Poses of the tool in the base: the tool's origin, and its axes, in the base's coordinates. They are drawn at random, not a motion.
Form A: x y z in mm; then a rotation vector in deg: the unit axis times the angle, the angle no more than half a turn.
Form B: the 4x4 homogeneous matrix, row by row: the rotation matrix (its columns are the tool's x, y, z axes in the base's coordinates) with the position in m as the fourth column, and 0 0 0 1 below. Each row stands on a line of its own. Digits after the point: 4 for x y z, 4 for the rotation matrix.
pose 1, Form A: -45.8 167.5 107.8 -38.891 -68.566 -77.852
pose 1, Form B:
-0.1880 0.9513 -0.2444 -0.0458
-0.3626 0.1640 0.9174 0.1675
0.9128 0.2611 0.3141 0.1078
0 0 0 1

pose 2, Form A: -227.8 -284.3 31.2 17.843 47.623 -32.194
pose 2, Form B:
0.5413 0.5820 0.6068 -0.2278
-0.3461 0.8119 -0.4700 -0.2843
-0.7663 0.0444 0.6410 0.0312
0 0 0 1

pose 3, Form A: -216.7 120.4 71.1 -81.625 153.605 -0.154
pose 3, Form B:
-0.5552 -0.8264 0.0940 -0.2167
-0.8265 0.5608 0.0479 0.1204
-0.0923 -0.0511 -0.9944 0.0711
0 0 0 1

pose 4, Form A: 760.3 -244.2 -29.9 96.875 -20.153 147.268
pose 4, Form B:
-0.4030 -0.1613 0.9009 0.7603
-0.0867 -0.9732 -0.2130 -0.2442
0.9111 -0.1639 0.3783 -0.0299
0 0 0 1

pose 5, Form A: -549.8 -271.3 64.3 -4.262 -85.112 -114.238
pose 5, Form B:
-0.7920 0.5197 -0.3204 -0.5498
-0.4557 -0.1539 0.8767 -0.2713
0.4064 0.8403 0.3587 0.0643
0 0 0 1

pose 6, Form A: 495.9 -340.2 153.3 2.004 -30.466 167.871
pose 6, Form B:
-0.9864 -0.1644 -0.0061 0.4959
0.1561 -0.9233 -0.3509 -0.3402
0.0520 -0.3471 0.9364 0.1533
0 0 0 1

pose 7, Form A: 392.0 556.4 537.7 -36.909 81.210 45.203
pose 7, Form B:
-0.0138 -0.7969 0.6039 0.3920
0.0934 0.6003 0.7943 0.5564
-0.9955 0.0674 0.0661 0.5377
0 0 0 1

